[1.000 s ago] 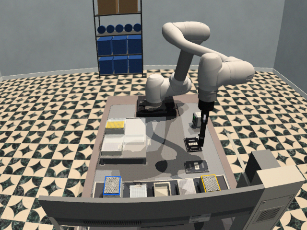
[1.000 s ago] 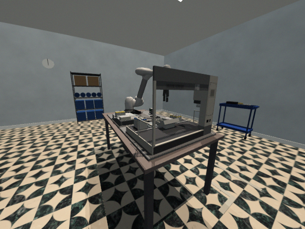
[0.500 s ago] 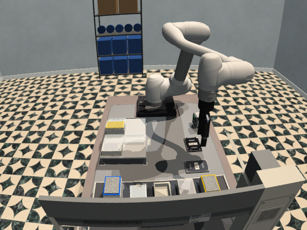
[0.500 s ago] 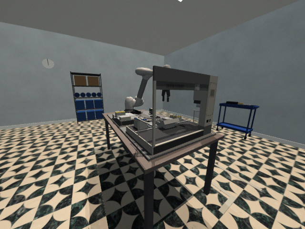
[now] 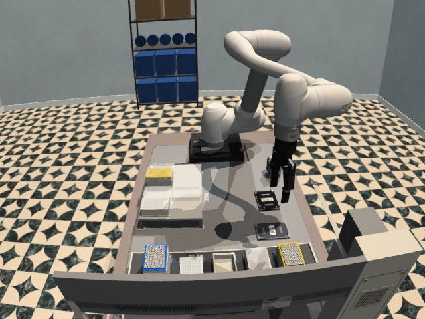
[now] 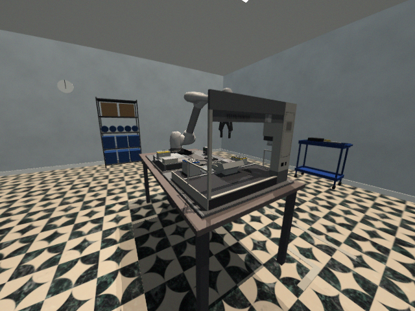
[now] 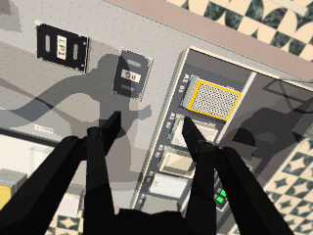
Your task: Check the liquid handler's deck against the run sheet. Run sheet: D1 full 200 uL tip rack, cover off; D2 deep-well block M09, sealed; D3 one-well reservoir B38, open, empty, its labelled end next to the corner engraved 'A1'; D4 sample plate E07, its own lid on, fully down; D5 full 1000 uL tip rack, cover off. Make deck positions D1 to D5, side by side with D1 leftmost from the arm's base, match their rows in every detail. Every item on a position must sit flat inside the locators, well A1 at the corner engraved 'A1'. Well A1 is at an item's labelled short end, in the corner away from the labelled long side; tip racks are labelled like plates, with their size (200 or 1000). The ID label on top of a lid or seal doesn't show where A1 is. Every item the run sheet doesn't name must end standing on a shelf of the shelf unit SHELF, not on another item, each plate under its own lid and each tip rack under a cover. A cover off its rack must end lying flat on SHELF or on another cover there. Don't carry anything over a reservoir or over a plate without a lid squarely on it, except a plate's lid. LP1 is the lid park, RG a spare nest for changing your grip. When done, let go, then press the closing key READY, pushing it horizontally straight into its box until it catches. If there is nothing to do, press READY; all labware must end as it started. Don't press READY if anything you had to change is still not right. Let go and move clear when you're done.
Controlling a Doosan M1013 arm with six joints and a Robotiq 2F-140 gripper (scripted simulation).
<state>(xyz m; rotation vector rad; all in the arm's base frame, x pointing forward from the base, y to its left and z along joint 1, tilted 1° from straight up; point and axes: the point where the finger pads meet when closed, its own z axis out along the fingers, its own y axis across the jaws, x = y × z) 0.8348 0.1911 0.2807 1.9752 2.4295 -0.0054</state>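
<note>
The yellow-framed tip rack lies 210 mm below my hand, 170 mm ahead of it and 40 mm to the left of it. Round my hand: dark nest marked RG: 300 mm below, 80 mm behind, 20 mm to the left; then white sealed block: 230 mm below, 160 mm ahead, 90 mm to the right; then cream reservoir: 240 mm below, 210 mm to the right, 160 mm ahead.
</note>
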